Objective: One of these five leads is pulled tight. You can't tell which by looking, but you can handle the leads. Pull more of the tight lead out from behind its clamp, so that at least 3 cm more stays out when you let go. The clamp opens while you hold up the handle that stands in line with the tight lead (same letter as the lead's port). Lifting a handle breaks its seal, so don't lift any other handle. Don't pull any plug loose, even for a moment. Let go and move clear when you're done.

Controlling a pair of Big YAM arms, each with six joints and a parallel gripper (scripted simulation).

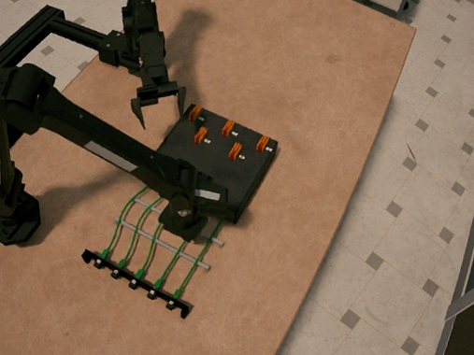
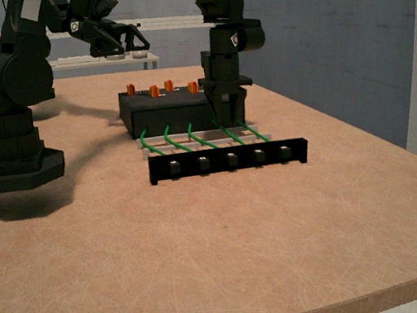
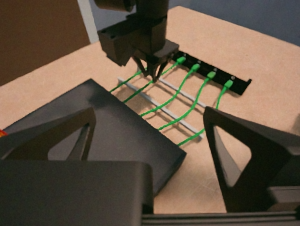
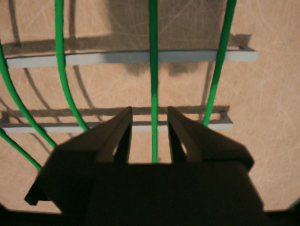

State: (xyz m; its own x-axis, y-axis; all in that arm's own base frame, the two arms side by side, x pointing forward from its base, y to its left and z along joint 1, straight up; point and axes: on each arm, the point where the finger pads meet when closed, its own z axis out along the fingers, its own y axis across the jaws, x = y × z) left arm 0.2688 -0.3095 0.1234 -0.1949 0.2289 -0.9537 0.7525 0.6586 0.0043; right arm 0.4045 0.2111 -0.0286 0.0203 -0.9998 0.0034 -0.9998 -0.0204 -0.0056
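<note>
Right now the orange handle is 22 cm ahead of my left hand, 14 cm below it and 13 cm to the left of it.
</note>
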